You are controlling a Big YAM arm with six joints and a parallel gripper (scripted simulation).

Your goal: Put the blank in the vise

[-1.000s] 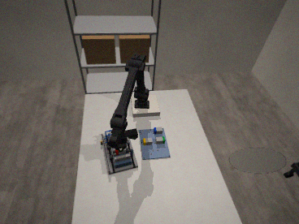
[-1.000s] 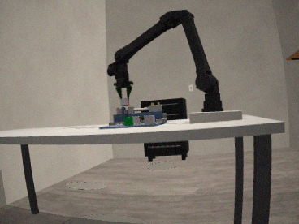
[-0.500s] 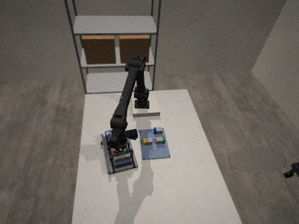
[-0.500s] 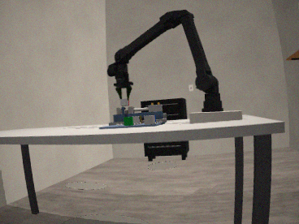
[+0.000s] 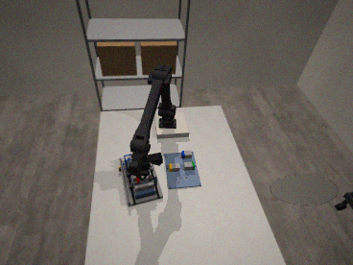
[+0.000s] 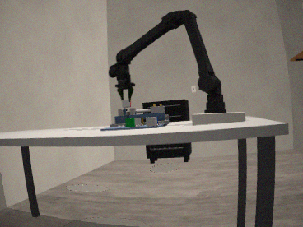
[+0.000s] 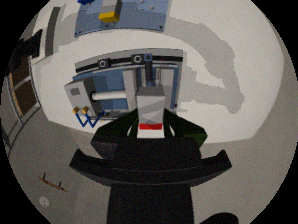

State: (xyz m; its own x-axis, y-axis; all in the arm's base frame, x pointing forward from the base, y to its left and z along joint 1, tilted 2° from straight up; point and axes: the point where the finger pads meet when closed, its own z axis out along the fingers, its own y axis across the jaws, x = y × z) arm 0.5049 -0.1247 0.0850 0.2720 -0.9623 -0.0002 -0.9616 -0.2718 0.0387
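My hand is 2 cm above the red-ended blank. The rest, counted from my hand: yellow-ended blank (14 cm behind, 18 cm to the left, 12 cm below); then green-ended blank (16 cm behind, 26 cm to the left, 12 cm below); then blue plate (15 cm behind, 22 cm to the left, 14 cm below).
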